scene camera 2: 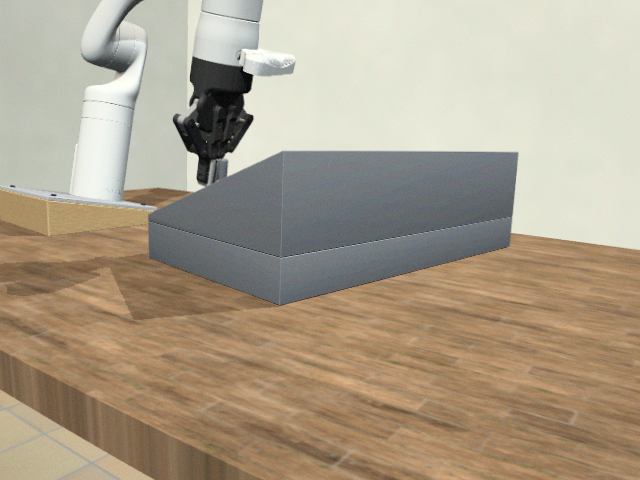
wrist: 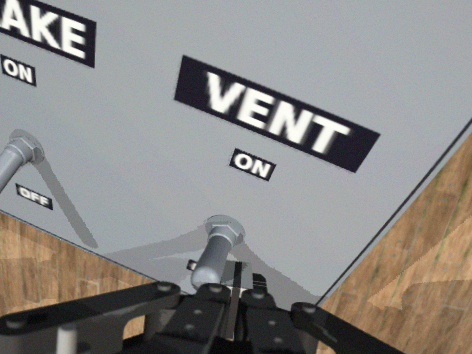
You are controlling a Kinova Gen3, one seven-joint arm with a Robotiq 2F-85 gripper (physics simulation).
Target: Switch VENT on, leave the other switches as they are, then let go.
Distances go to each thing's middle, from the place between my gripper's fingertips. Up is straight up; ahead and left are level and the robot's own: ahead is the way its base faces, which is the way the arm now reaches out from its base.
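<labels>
The grey sloped switch box (scene camera 2: 301, 223) is sitting 20 mm below my hand, and it's 120 mm ahead of my hand and 180 mm to the left of it.
</labels>
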